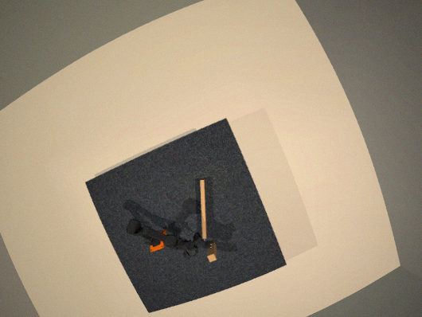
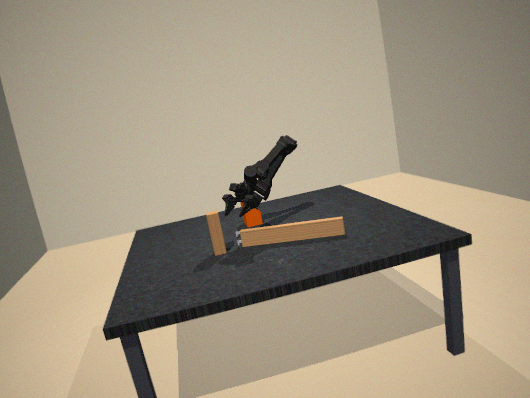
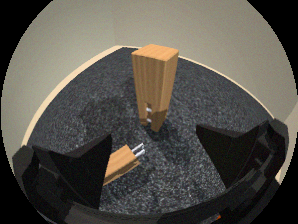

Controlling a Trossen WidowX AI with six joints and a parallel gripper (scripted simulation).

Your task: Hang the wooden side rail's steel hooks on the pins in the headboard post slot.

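My gripper tip is now 8 cm to the left of the headboard post, 6 cm above it and 4 cm short of it.
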